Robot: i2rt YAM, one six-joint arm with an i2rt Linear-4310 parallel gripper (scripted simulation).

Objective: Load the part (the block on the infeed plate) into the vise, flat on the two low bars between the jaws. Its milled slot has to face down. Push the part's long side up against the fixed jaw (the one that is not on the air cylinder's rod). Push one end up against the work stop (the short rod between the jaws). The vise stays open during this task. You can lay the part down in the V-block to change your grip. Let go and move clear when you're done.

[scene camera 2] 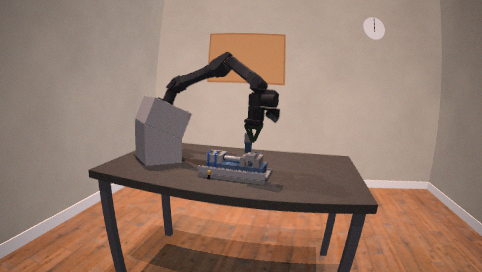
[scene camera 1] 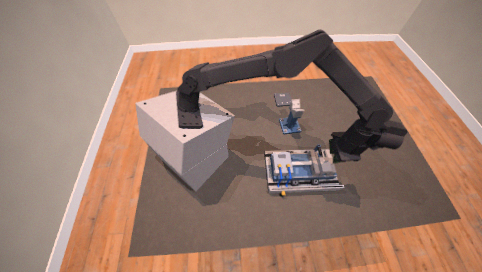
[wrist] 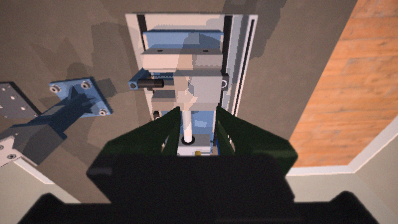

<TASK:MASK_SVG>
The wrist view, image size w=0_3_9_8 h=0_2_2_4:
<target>my gripper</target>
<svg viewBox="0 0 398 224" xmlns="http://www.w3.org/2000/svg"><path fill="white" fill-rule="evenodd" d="M17 223L379 224L355 194L349 191L342 191L332 200L326 202L295 202L295 195L285 178L299 157L291 143L280 136L232 115L220 106L216 107L216 130L220 155L177 155L181 125L180 106L177 106L165 115L108 141L86 171L87 177L111 203L64 203L52 193L45 193L39 197Z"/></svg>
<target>part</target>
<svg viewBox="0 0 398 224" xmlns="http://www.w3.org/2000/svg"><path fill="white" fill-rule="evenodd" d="M175 71L173 78L176 103L220 103L222 86L220 70Z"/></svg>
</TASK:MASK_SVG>
